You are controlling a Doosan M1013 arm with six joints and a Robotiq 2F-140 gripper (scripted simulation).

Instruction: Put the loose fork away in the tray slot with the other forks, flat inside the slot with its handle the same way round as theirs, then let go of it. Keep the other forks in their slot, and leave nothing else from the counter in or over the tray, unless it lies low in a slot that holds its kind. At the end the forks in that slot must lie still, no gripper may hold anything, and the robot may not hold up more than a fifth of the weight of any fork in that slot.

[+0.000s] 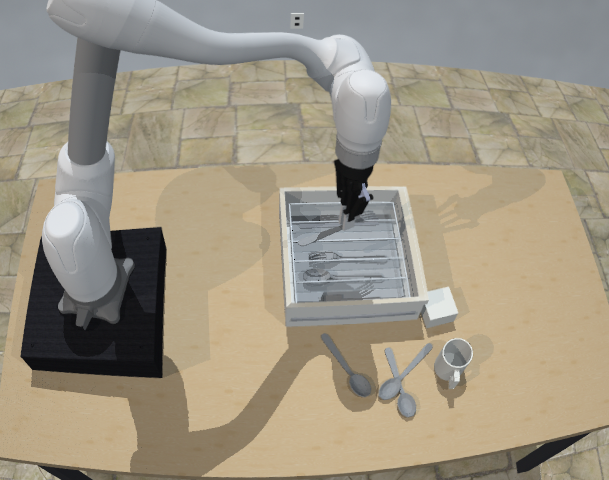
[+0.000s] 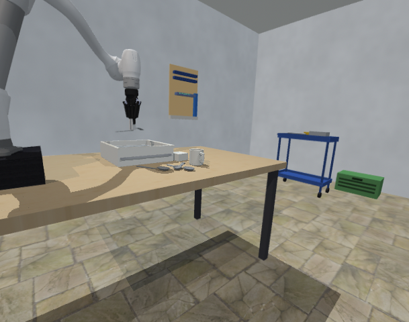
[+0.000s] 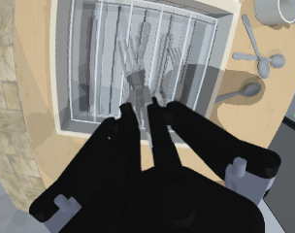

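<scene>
The cutlery tray lies 20 mm ahead of my hand, 10 mm to the left of it and 160 mm below it. Round my hand: small white box (260 mm ahead, 100 mm to the right, 190 mm below); white mug (310 mm ahead, 260 mm to the right, 170 mm below).
</scene>
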